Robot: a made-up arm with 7 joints. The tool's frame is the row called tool.
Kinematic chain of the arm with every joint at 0, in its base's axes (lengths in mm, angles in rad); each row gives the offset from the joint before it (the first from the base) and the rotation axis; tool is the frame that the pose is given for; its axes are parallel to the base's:
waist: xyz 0 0 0 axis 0 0.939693 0.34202
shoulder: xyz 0 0 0 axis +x
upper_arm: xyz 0 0 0 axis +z
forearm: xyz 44.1 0 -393.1 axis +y
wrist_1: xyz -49.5 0 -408.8 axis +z
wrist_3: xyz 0 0 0 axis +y
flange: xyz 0 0 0 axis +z
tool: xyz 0 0 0
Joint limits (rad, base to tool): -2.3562..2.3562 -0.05..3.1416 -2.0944..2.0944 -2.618..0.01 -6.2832..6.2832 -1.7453..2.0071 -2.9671..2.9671
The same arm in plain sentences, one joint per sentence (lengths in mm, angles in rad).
The arm has seven revolute joints in a row. What follows holds with every joint at zero, and every direction is one of the base frame's.
Joint 1 lies at the same point as the base frame's origin and rotates about the direction (0, 0.9397, 0.342), from -2.3562 to 2.3562 rad.
Joint 2 lies at the same point as joint 1 and rotates about +x, from -0.05 to 3.1416 rad.
Joint 3 lies at the same point as joint 2 and rotates about +z, from -2.0944 to 2.0944 rad.
Joint 4 lies 44.1 mm along +x and 393.1 mm along -z from joint 3 and rotates about +y, from -2.618 to 0.01 rad.
Joint 5 lies 49.5 mm along -x and 408.8 mm along -z from joint 4 and rotates about +z, from -6.2832 to 6.2832 rad.
Joint 6 lies at the same point as joint 5 and rotates about +y, from -1.7453 to 2.0071 rad.
Joint 7 lies at the same point as joint 6 and rotates about +z, from -2.9671 to 2.9671 rad.
The tool frame, which is the frame that the pose is given for, lies at the same point as joint 7; its axes are parallel to the base frame's.

